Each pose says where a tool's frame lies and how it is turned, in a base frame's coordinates. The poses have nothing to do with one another.
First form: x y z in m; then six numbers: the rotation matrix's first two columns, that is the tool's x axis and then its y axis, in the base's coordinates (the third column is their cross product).
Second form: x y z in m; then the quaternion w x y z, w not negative. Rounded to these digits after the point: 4 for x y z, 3 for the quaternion.
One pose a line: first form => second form
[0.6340 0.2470 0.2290 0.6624 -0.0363 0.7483 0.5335 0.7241 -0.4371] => [0.6340 0.2470 0.2290 0.849 -0.331 -0.375 -0.168]
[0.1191 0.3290 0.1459 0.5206 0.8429 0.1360 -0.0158 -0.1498 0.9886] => [0.1191 0.3290 0.1459 0.571 0.659 0.314 0.376]
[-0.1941 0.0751 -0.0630 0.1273 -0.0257 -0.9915 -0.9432 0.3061 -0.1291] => [-0.1941 0.0751 -0.0630 0.602 -0.449 0.539 0.381]
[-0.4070 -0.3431 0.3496 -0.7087 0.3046 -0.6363 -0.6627 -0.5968 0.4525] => [-0.4070 -0.3431 0.3496 0.283 -0.257 0.349 0.856]
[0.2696 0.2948 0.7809 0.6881 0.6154 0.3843 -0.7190 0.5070 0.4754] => [0.2696 0.2948 0.7809 0.864 0.312 -0.083 0.386]
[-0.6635 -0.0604 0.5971 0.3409 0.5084 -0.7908 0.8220 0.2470 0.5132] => [-0.6635 -0.0604 0.5971 0.560 0.597 0.557 -0.140]
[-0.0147 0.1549 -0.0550 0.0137 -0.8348 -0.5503 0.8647 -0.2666 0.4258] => [-0.0147 0.1549 -0.0550 0.605 0.375 0.020 -0.702]
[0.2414 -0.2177 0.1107 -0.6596 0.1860 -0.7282 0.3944 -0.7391 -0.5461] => [0.2414 -0.2177 0.1107 0.062 0.408 0.356 -0.839]
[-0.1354 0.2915 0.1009 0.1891 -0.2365 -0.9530 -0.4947 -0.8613 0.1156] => [-0.1354 0.2915 0.1009 0.109 -0.763 0.240 0.590]
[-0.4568 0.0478 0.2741 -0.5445 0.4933 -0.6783 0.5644 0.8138 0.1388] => [-0.4568 0.0478 0.2741 0.370 0.301 0.877 -0.048]
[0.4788 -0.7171 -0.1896 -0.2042 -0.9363 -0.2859 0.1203 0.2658 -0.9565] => [0.4788 -0.7171 -0.1896 0.529 -0.343 0.594 -0.499]
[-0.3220 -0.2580 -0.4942 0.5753 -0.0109 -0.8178 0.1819 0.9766 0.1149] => [-0.3220 -0.2580 -0.4942 0.883 0.093 0.458 -0.055]
